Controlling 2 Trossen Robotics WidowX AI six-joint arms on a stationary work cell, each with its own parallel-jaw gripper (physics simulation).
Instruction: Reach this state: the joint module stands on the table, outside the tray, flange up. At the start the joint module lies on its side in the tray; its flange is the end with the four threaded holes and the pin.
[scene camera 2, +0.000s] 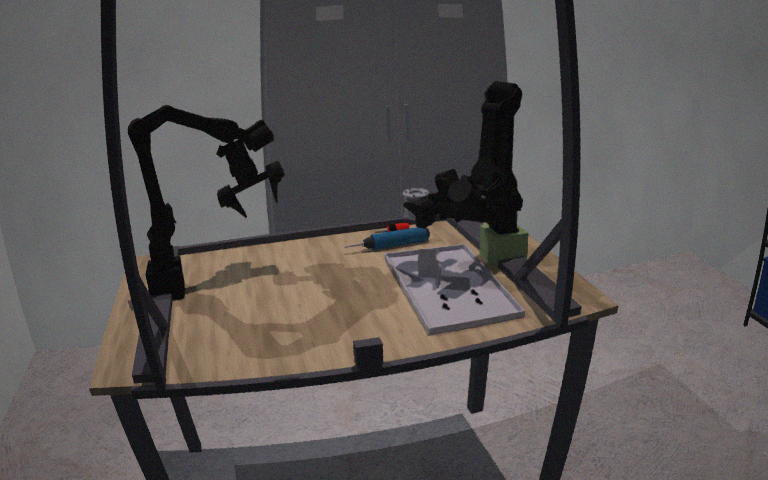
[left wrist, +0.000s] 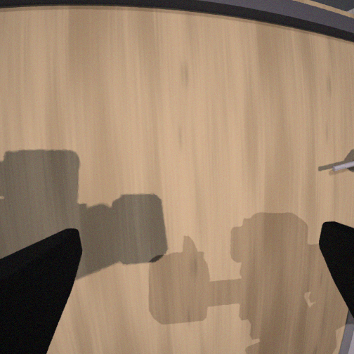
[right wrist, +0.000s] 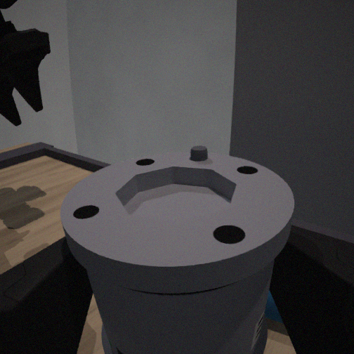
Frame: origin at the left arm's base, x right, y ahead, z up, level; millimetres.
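Seen in the pictures: left gripper, fingertip midpoint: (scene camera 2: 261, 209); right gripper, fingertip midpoint: (scene camera 2: 411, 201); left arm's base at its link origin: (scene camera 2: 162, 264); right arm's base at its link origin: (scene camera 2: 504, 229).
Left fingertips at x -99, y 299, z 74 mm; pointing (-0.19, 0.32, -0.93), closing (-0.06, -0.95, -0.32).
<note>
Pixels of each thing's top centre, then the offset from my left fingertips to it. "*": a spot on its surface instead. Level surfaces: height alone.
- joint module at its top centre: (scene camera 2: 415, 190) dx +145, dy +370, dz +41 mm
- tray at its top centre: (scene camera 2: 449, 280) dx +297, dy +395, dz -137 mm
- table at its surface level: dz -153 mm
- blue driver at a spot on its surface: (scene camera 2: 400, 238) * dx +18, dy +367, dz -128 mm
- red-handled tool at its top centre: (scene camera 2: 391, 224) dx -75, dy +371, dz -119 mm
- green block at its top centre: (scene camera 2: 504, 229) dx +198, dy +593, dz -72 mm
The joint module (scene camera 2: 415, 196) (right wrist: 175, 250) is grey and held off the table near its back right. Its flange, with four holes and the pin, faces up, slightly tilted in the right wrist view. My right gripper (scene camera 2: 417, 210) is shut on its body, one finger on each side; the module's lower end is hidden. My left gripper (scene camera 2: 261, 208) (left wrist: 202, 239) (right wrist: 27, 118) is open and empty, high over the table's left part. The tray (scene camera 2: 475, 325) (left wrist: 345, 336) lies at the right of the table (scene camera 2: 271, 367), with no module in it.
A blue driver (scene camera 2: 400, 238) (right wrist: 274, 309) lies behind the tray, its shaft (left wrist: 343, 167) pointing left. A red-handled tool (scene camera 2: 398, 226) lies behind it. Several small black screws (scene camera 2: 444, 296) lie in the tray. A green block (scene camera 2: 502, 243) is under the right arm. Frame posts (scene camera 2: 568, 169) rise at both sides.
</note>
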